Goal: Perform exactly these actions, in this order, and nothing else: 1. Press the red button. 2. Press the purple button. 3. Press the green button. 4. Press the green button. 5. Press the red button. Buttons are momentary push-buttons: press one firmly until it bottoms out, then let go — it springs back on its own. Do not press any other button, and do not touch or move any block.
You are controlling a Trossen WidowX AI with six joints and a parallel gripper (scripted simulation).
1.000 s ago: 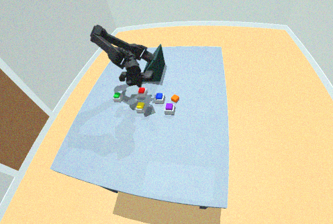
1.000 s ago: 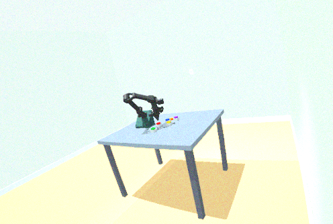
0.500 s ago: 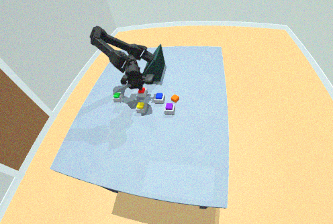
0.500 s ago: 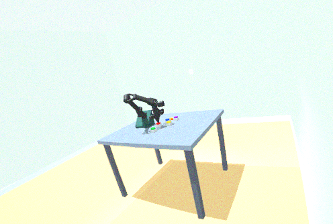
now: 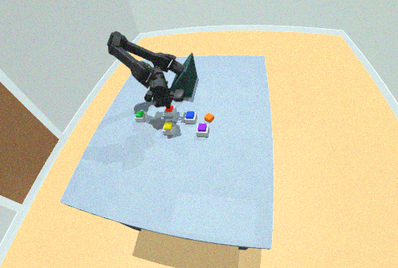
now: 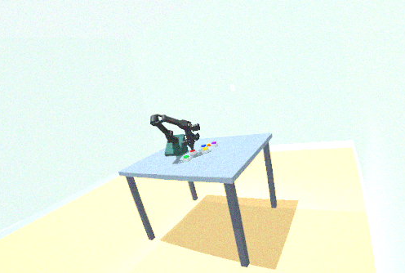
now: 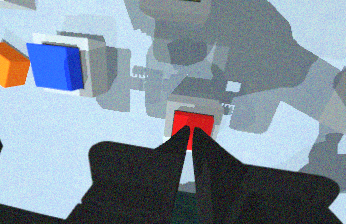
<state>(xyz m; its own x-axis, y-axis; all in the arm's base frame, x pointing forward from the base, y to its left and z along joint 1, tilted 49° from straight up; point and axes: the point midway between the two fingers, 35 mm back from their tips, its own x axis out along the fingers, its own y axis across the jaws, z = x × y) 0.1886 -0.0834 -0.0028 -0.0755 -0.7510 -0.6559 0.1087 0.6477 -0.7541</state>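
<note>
Now: the red button 1 cm below my gripper tip. Round my gripper tip: yellow button: 11 cm ahead, 1 cm to the left; then blue button: 11 cm to the left, 5 cm ahead; then green button: 15 cm to the right, 2 cm ahead.
</note>
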